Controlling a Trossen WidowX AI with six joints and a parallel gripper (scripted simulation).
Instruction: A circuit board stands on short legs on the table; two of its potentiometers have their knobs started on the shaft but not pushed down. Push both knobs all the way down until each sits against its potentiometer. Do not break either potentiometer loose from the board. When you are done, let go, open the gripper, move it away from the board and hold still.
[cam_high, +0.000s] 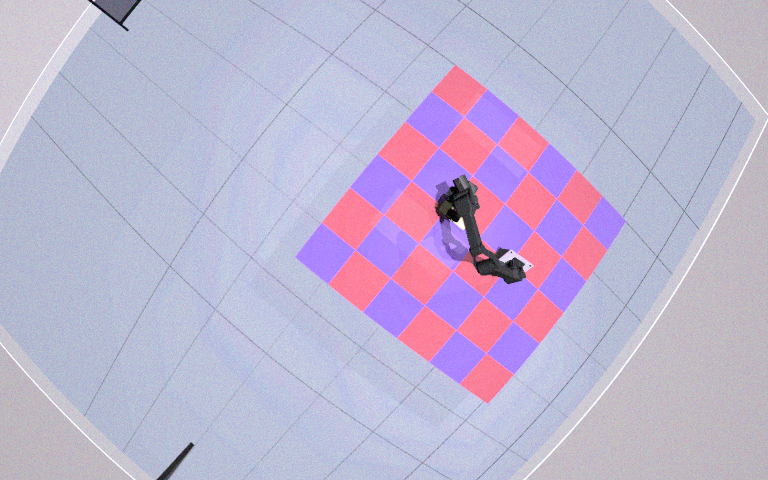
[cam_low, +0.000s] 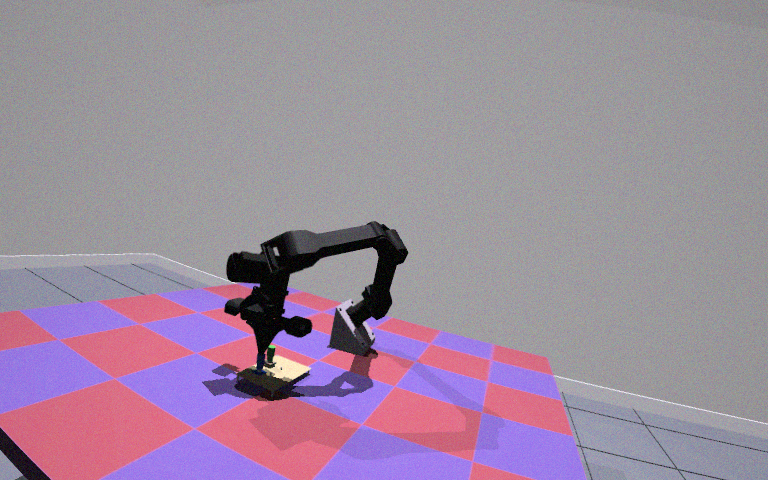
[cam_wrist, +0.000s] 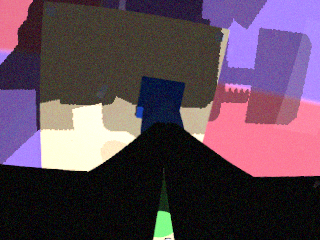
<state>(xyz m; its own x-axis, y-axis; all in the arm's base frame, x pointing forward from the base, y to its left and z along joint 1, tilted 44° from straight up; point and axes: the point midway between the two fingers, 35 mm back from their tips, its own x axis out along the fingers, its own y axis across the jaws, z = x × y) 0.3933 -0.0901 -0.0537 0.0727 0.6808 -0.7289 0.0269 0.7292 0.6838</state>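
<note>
The blue knob is 1 cm below my gripper tip. Also, from my gripper tip: green knob (5 cm behind, 1 cm below).
</note>
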